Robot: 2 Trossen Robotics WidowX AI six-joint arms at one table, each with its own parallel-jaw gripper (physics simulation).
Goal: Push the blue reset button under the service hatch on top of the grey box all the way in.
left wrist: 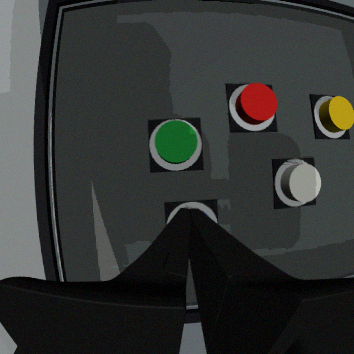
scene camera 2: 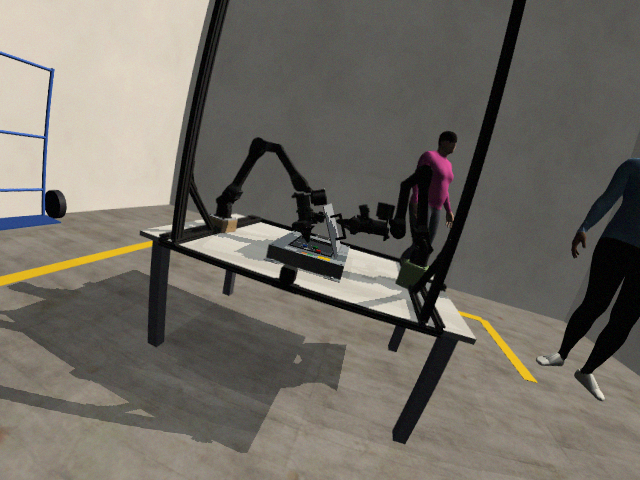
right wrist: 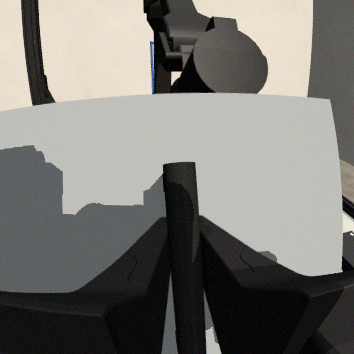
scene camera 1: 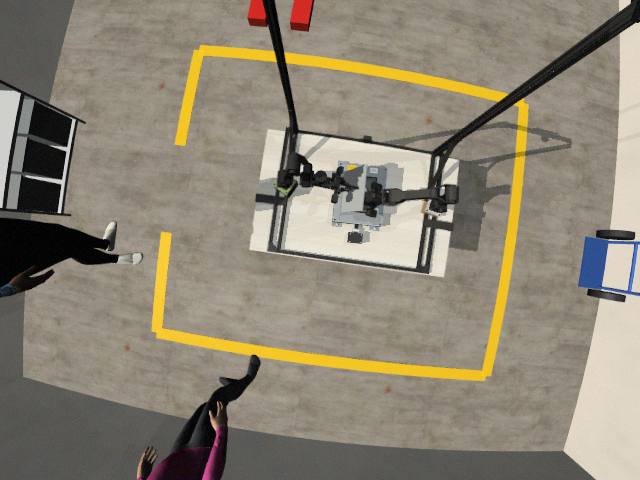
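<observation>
The grey box (scene camera 1: 342, 215) (scene camera 2: 303, 261) (left wrist: 17, 165) sits mid-table. Its hatch (scene camera 1: 353, 201) (scene camera 2: 329, 223) (right wrist: 270, 145) stands raised, tilted a little from upright. My right gripper (right wrist: 180, 224) is shut on the hatch's black bar handle (right wrist: 180, 175). My left gripper (scene camera 2: 306, 238) (left wrist: 187, 216) is shut and empty, pointing down into the opening. Its fingertips overlap the blue button (left wrist: 206, 214) in the left wrist view and hide nearly all of it; part of its white ring shows. Contact and how deep the button sits cannot be told.
Green (left wrist: 176, 142), red (left wrist: 258, 102), yellow (left wrist: 341, 113) and white (left wrist: 304, 182) buttons stand on the same dark panel. A black block (scene camera 1: 355, 237) (scene camera 2: 287, 274) sticks out from the box's side. Black frame posts (scene camera 2: 496, 103) rise from the table (scene camera 2: 374, 297).
</observation>
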